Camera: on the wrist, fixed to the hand. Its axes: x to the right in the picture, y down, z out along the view.
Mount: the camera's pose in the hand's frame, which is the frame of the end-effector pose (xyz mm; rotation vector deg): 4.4 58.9 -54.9 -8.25 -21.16 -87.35
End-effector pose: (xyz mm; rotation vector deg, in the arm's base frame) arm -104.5 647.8 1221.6 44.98 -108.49 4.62
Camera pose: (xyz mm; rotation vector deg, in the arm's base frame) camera -94.3 713.4 1267.4 114.39 -64.67 -67.23
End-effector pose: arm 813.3 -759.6 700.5 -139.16 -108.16 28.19
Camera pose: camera 884.0 -761.7 739.1 19.22 171.78 -33.96
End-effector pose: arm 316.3 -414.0 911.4 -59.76 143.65 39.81
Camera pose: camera 263.9 -410.9 972.6 -120.34 47.15 25.24
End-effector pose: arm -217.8 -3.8 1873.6 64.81 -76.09 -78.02
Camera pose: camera -164.5 -19.4 1932.0 -95.39 17.38 134.87
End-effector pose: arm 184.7 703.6 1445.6 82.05 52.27 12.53
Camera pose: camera 174.4 758.4 1503.9 18.75 78.80 -60.25
